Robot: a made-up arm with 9 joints.
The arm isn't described. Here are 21 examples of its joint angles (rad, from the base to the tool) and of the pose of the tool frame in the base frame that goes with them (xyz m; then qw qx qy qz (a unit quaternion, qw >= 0)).
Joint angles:
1: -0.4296 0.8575 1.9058 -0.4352 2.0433 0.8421 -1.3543 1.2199 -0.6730
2: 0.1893 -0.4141 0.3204 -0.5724 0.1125 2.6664 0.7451 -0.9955 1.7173
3: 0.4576 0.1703 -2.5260 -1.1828 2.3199 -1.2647 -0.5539 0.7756 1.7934
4: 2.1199 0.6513 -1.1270 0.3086 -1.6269 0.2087 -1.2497 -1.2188 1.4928
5: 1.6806 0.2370 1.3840 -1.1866 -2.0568 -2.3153 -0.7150 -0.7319 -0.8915
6: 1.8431 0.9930 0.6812 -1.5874 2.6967 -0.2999 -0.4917 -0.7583 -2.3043
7: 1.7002 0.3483 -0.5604 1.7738 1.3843 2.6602 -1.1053 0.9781 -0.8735
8: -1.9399 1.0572 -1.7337 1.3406 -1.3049 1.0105 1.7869 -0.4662 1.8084
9: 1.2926 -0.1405 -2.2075 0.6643 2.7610 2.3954 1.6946 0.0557 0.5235
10: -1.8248 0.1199 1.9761 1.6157 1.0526 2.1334 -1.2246 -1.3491 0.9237
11: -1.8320 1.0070 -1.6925 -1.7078 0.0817 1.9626 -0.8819 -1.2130 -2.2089
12: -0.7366 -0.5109 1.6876 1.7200 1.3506 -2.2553 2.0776 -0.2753 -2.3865
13: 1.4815 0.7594 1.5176 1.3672 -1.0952 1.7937 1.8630 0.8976 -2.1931
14: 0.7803 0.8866 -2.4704 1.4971 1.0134 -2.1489 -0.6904 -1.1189 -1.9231
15: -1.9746 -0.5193 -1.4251 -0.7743 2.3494 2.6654 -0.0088 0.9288 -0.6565
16: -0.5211 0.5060 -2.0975 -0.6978 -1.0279 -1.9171 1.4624 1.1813 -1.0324
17: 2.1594 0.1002 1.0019 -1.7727 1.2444 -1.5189 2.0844 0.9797 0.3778
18: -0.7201 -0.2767 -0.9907 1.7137 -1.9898 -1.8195 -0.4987 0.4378 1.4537
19: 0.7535 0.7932 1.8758 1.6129 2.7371 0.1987 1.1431 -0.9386 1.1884
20: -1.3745 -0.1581 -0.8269 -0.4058 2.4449 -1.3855 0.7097 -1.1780 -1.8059
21: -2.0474 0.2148 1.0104 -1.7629 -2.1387 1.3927 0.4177 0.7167 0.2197
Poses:
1: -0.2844 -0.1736 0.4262 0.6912 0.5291 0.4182 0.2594
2: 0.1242 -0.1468 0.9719 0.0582 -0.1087 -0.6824 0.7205
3: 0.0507 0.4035 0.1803 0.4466 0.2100 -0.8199 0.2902
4: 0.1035 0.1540 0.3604 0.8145 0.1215 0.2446 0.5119
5: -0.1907 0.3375 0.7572 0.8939 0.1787 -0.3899 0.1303
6: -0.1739 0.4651 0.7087 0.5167 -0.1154 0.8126 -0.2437
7: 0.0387 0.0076 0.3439 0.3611 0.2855 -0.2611 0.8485
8: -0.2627 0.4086 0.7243 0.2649 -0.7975 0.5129 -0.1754
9: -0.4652 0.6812 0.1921 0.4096 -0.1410 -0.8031 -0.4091
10: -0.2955 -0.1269 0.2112 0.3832 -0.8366 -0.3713 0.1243
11: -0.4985 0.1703 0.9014 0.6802 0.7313 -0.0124 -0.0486
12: -0.5023 0.4131 0.8112 0.2394 0.4871 -0.8019 0.2499
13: -0.2976 -0.0596 1.4185 0.6168 0.3482 0.3200 0.6292
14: -0.1450 0.5579 0.5095 0.2657 0.2729 0.6088 -0.6959
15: -0.6183 0.6334 0.3736 0.5252 -0.8303 0.0916 0.1623
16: -0.9527 0.4252 0.6446 0.2973 0.8530 -0.2764 -0.3281
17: -0.0701 -0.2297 1.2541 0.9211 0.2140 0.2979 -0.1306
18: 0.0491 0.4743 0.7373 0.0107 0.0102 -0.0972 -0.9952
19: -0.1825 0.0515 0.8966 0.8975 -0.2312 0.3382 -0.1631
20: -0.2220 0.5030 0.9035 0.7424 0.5338 -0.4046 0.0172
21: 0.0971 0.2310 0.4684 0.3029 -0.2875 0.1126 -0.9016
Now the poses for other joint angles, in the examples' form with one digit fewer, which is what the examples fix.
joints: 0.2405 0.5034 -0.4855 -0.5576 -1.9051 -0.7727 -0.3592 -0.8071 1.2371
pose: -0.329 0.259 0.614 0.594 -0.371 -0.711 -0.070
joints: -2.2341 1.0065 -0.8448 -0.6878 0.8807 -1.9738 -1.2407 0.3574 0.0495
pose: -0.178 -0.462 0.481 0.288 0.808 0.259 0.444
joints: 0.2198 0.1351 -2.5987 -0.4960 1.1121 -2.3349 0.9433 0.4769 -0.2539
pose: -0.563 1.106 0.212 0.746 -0.282 -0.439 -0.414
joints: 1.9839 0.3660 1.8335 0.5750 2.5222 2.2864 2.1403 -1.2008 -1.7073
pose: -0.585 0.018 0.897 0.413 0.571 -0.571 0.421
